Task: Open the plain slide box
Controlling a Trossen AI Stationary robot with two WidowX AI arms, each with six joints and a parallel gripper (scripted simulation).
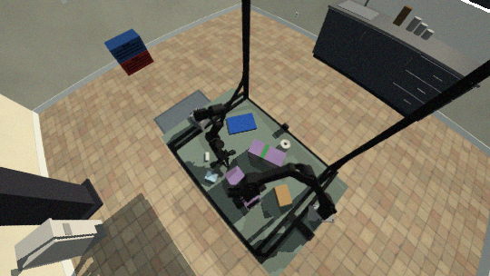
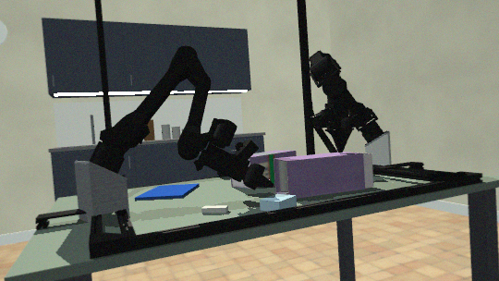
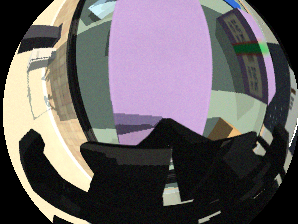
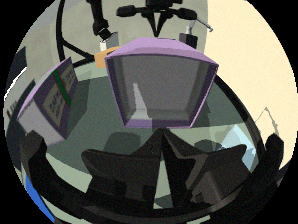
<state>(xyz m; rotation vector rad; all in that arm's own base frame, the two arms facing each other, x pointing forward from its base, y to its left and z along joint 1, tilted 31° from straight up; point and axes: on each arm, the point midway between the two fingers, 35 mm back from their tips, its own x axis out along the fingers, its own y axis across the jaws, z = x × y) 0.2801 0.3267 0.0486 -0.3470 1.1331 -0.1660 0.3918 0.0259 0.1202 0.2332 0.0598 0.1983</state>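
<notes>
Right now my right hand is 12 cm short of the light blue block, 4 cm to the left of it and 4 cm above it. The rest, counted from my right hand: blue mat (33 cm behind, 16 cm to the right, 5 cm below); tan pad (8 cm behind, 40 cm to the left, 2 cm below); small white block (4 cm ahead, 16 cm to the right, 4 cm below).
</notes>
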